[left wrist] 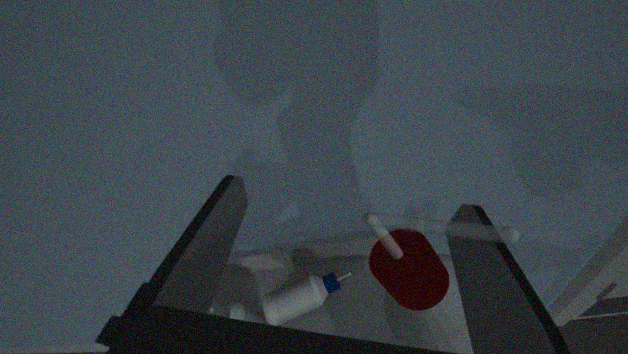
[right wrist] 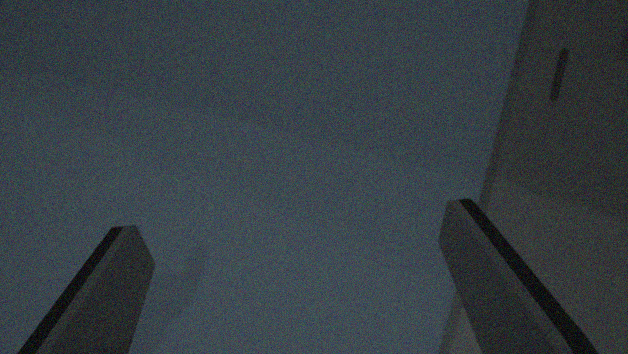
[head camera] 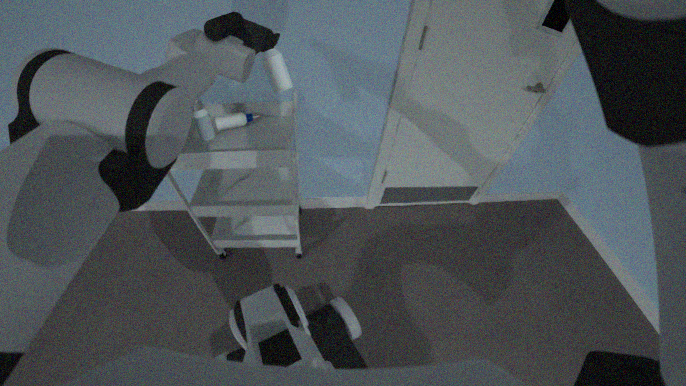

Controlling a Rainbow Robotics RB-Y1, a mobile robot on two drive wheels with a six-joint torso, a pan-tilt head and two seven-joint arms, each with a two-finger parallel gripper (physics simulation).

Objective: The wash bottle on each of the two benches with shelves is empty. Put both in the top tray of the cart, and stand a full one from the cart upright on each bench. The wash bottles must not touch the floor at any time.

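Frame: origin at the robot's base, x ahead, y left, z up, level; centimetres.
Seen in the pictures: left gripper, fingertip midpoint: (left wrist: 347,203) (head camera: 259,29); right gripper, fingertip midpoint: (right wrist: 294,233).
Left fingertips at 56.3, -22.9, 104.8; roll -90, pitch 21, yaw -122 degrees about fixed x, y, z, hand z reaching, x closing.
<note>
Offsets run from my left fingertips to a thing's top centre, as dx, dy, dz. "spot": to the spot under its first point. Level surfaces: height alone.
My left gripper (head camera: 270,43) (left wrist: 347,203) is open above the cart (head camera: 231,209). A red-capped wash bottle {-4.4, -2.9, +0.0} (head camera: 278,70) (left wrist: 412,277) shows just below it, above the far right of the top tray {dz -38.4} (head camera: 262,137); its thin bent nozzle overlaps the right finger in the left wrist view. What supports this bottle is unclear. A blue-capped white bottle {spot: +14.4, +11.2, -34.1} (head camera: 231,121) (left wrist: 295,301) lies on its side in the tray. A grey-white bottle {+17.0, +22.0, -21.0} (head camera: 204,125) stands left of it. My right gripper (right wrist: 294,233) is open and empty, facing the wall. Neither bench shows.
The cart stands by the blue wall (head camera: 345,125), with two lower shelves. A closed door (head camera: 450,110) is right of it. My left forearm (head camera: 100,100) reaches over from the left toward the cart. The robot's base (head camera: 280,325) stands on the floor {dz -104.7} (head camera: 450,280) in front.
</note>
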